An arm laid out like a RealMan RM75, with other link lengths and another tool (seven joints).
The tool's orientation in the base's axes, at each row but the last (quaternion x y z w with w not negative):
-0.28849, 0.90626, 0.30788, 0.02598
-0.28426, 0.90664, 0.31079, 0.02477
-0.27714, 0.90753, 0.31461, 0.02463
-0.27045, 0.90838, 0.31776, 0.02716
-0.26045, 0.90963, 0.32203, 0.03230
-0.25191, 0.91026, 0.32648, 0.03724
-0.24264, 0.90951, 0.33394, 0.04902
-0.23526, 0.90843, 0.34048, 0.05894
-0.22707, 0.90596, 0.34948, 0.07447
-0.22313, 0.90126, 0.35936, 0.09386
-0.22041, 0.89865, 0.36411, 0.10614
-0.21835, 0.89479, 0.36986, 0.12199
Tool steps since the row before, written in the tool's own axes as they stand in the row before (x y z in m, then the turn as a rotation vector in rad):
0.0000, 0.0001, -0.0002, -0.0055, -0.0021, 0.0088
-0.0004, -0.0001, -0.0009, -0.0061, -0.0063, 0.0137
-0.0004, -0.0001, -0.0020, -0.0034, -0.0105, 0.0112
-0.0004, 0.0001, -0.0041, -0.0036, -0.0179, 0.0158
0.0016, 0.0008, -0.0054, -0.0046, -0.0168, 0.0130
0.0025, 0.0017, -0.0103, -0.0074, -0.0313, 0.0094
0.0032, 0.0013, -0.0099, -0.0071, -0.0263, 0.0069
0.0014, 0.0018, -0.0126, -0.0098, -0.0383, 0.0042
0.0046, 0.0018, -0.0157, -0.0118, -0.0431, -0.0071
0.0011, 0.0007, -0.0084, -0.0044, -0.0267, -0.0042
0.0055, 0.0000, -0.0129, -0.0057, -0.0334, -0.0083
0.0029, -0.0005, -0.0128, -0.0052, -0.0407, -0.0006
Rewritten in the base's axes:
0.0000, -0.0001, 0.0002, 0.0046, 0.0065, -0.0070
0.0005, -0.0004, 0.0008, 0.0066, 0.0069, -0.0131
0.0006, -0.0010, 0.0016, 0.0069, 0.0014, -0.0141
0.0008, -0.0022, 0.0034, 0.0102, -0.0006, -0.0219
-0.0012, -0.0035, 0.0044, 0.0109, -0.0011, -0.0188
-0.0020, -0.0063, 0.0085, 0.0206, -0.0117, -0.0237
-0.0027, -0.0067, 0.0076, 0.0182, -0.0101, -0.0189
-0.0014, -0.0075, 0.0103, 0.0263, -0.0187, -0.0232
-0.0045, -0.0110, 0.0114, 0.0306, -0.0286, -0.0171
-0.0014, -0.0057, 0.0061, 0.0164, -0.0186, -0.0117
-0.0052, -0.0108, 0.0073, 0.0206, -0.0253, -0.0124
-0.0030, -0.0103, 0.0075, 0.0241, -0.0246, -0.0224

